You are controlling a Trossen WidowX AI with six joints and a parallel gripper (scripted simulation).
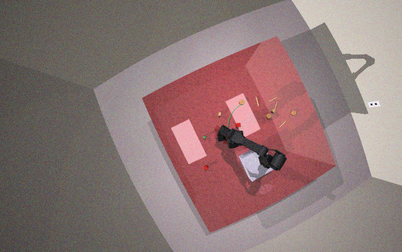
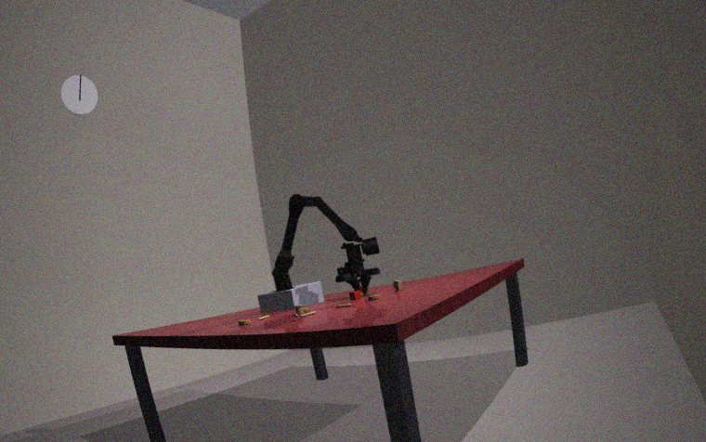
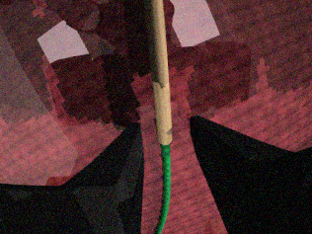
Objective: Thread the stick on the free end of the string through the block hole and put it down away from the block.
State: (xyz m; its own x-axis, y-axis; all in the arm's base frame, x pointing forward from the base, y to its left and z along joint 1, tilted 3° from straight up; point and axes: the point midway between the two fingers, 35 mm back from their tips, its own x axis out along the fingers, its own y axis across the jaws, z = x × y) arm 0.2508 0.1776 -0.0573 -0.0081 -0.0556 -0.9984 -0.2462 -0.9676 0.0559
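The thin wooden stick is 2 cm behind my gripper tip. From my gripper tip the other things lie so: tan cube: 18 cm ahead, 1 cm to the left, 2 cm above; small red piece: 18 cm behind, 25 cm to the left, 1 cm above; round wooden button: 21 cm ahead, 19 cm to the right.
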